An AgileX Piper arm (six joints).
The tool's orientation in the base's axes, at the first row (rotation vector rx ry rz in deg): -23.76, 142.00, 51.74
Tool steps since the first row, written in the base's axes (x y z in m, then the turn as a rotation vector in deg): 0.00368, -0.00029, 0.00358, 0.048, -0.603, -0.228; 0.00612, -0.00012, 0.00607, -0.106, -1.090, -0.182; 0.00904, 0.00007, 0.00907, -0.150, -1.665, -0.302; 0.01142, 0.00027, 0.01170, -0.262, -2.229, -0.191; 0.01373, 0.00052, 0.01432, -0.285, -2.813, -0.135; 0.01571, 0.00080, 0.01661, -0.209, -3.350, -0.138; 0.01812, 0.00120, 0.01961, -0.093, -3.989, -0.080; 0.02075, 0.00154, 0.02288, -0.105, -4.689, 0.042
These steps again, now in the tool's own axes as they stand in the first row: -0.00494, 0.00009, -0.00142, 0.150, -0.585, -0.231; -0.00832, 0.00048, -0.00220, 0.314, -0.855, -0.635; -0.01237, 0.00094, -0.00316, 0.482, -1.323, -0.950; -0.01578, 0.00145, -0.00403, 0.586, -1.634, -1.436; -0.01913, 0.00202, -0.00489, 0.646, -2.025, -1.869; -0.02203, 0.00258, -0.00561, 0.647, -2.456, -2.199; -0.02567, 0.00342, -0.00659, 0.595, -2.947, -2.625; -0.02964, 0.00426, -0.00773, 0.625, -3.394, -3.176
